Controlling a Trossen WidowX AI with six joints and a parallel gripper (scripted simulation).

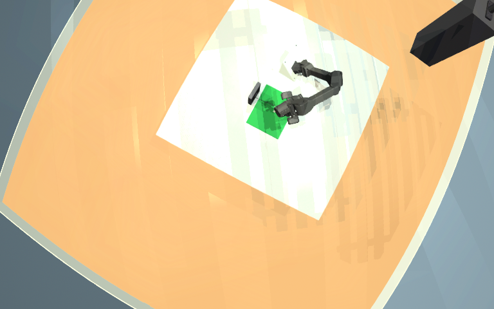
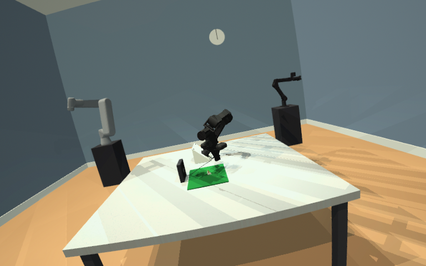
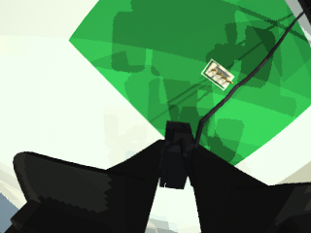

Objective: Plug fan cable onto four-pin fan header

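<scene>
Now: the white four-pin header 70 mm to the right of my gripper tip and 100 mm below it. Also, from my gripper tip: green board (10 mm ahead, 80 mm to the right, 120 mm below); black fan (10 mm behind, 230 mm to the right, 40 mm below); fan plug (10 mm behind, 10 mm to the left).
</scene>
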